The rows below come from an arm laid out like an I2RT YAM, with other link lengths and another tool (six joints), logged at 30 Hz.
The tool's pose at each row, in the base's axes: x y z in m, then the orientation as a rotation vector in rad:
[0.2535, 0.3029, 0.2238, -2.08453, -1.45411, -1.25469]
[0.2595, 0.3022, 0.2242, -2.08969, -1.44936, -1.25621]
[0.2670, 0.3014, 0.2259, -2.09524, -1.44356, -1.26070]
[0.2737, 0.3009, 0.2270, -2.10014, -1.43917, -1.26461]
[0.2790, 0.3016, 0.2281, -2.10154, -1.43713, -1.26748]
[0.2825, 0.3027, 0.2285, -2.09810, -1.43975, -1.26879]
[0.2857, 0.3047, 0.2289, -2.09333, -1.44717, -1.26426]
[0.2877, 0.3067, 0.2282, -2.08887, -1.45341, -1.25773]
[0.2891, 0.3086, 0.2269, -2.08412, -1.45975, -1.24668]
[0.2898, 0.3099, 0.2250, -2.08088, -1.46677, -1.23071]
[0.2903, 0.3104, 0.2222, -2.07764, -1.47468, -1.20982]
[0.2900, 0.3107, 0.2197, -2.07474, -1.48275, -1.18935]
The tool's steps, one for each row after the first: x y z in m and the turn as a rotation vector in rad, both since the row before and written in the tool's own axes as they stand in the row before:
[0.0005, 0.0056, 0.0022, -0.00388, -0.00123, 0.00326]
[0.0017, 0.0072, 0.0021, -0.00599, -0.00023, 0.00318]
[0.0013, 0.0063, 0.0023, -0.00529, -0.00048, 0.00229]
[0.0019, 0.0045, 0.0025, -0.00262, 0.00066, 0.00072]
[0.0014, 0.0026, 0.0022, 0.00112, 0.00174, -0.00241]
[0.0019, 0.0019, 0.0027, 0.00552, -0.00080, -0.00425]
[0.0009, 0.0007, 0.0027, 0.00664, -0.00123, -0.00286]
[0.0003, 0.0001, 0.0027, 0.00971, -0.00248, -0.00170]
[-0.0006, -0.0004, 0.0023, 0.01193, -0.00524, -0.00075]
[-0.0018, -0.0004, 0.0022, 0.01501, -0.00715, -0.00007]
[-0.0018, -0.0009, 0.0015, 0.01446, -0.00741, -0.00035]

